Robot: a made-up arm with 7 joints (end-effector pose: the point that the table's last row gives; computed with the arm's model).
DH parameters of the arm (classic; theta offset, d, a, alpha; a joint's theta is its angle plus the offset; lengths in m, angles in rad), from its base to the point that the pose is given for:
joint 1: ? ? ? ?
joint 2: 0 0 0 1.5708
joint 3: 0 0.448 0.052 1.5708
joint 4: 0 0 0.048 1.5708
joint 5: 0 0.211 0 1.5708
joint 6: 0 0 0.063 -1.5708
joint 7: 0 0.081 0 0
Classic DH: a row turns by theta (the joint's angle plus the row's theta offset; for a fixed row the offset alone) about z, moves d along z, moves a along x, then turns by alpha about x.
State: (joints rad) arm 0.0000 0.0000 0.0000 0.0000 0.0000 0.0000 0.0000
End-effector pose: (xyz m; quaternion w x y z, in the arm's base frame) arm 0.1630 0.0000 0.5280 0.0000 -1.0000 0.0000 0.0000
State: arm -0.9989 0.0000 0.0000 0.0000 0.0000 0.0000 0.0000
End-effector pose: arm 0.0882 -0.1371 0.5280 0.0000 -0.8778 0.4789 0.0000
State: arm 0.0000 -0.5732 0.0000 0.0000 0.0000 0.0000 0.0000
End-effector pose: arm 0.0523 0.0000 0.5915 0.0000 -0.9592 0.0000 -0.2827
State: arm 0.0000 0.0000 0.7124 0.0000 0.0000 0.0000 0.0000
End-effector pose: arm 0.1234 0.1065 0.5280 0.0000 -0.9372 -0.3487 0.0000
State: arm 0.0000 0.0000 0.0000 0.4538 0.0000 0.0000 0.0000
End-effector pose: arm 0.2798 0.0000 0.6062 0.0000 -0.9744 0.0000 -0.2250
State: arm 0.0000 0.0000 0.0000 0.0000 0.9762 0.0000 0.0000
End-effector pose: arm 0.1353 -0.0522 0.5280 0.0000 -0.8832 0.4689 0.0000
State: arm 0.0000 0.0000 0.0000 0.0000 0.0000 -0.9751 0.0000
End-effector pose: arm 0.2024 0.0000 0.6157 0.0000 -0.8835 0.0000 -0.4685
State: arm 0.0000 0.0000 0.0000 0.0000 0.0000 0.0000 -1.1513
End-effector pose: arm 0.1630 0.0000 0.5280 0.0000 -0.8388 -0.5444 0.0000
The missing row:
joint 1: 0 0.372 0 -1.5708
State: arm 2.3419 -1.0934 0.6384 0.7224 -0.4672 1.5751 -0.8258
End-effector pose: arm 0.0074 -0.1489 0.6484 0.2371 -0.1557 0.8552 0.4338
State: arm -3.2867 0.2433 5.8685 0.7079 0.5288 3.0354 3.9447
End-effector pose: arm -0.2060 0.0502 0.6648 0.1235 0.2313 -0.1801 0.9481
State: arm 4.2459 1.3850 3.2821 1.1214 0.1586 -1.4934 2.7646
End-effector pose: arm -0.2197 -0.3886 0.7083 0.8211 0.2856 -0.2947 0.3967
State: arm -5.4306 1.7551 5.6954 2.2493 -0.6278 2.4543 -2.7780
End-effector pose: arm 0.4600 0.2672 0.1255 0.3359 -0.0622 -0.4463 0.8271
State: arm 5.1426 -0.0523 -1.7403 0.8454 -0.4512 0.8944 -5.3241
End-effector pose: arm -0.3004 -0.0556 0.6302 0.0631 -0.1979 -0.9691 -0.1330
